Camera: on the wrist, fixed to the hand. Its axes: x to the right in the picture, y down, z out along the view.
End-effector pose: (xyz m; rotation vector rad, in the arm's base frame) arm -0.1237 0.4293 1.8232 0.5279 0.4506 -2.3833
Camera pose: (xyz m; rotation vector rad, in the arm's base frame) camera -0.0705 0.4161 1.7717 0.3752 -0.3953 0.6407
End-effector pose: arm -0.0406 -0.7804 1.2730 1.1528 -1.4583 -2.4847
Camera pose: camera -0.0214 -0.8465 1.3033 -0.9766 -0.8045 0.0160
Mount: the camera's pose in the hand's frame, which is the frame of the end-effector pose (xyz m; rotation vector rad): -0.0063 0.0540 -0.0520 -0.0119 0.0283 3.1081
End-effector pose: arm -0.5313 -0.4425 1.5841 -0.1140 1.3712 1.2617
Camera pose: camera -0.6013 -0.4607 1.6048 -1.3846 -0.1480 -1.4410
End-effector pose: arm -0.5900 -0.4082 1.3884 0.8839 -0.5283 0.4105
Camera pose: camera -0.6106 -0.3359 1.3908 0.7043 1.1798 -2.4237
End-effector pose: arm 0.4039 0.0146 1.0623 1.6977 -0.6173 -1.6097
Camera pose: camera 0.4613 -0.0064 1.1062 -0.5110 -1.4976 0.7957
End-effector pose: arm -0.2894 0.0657 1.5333 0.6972 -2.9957 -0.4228
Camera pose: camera -0.3018 0.1018 1.5981 -2.7631 -0.6907 0.0418
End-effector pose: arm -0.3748 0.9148 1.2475 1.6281 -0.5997 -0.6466
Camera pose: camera -0.3442 0.9479 1.3077 -0.6571 -1.8644 1.6023
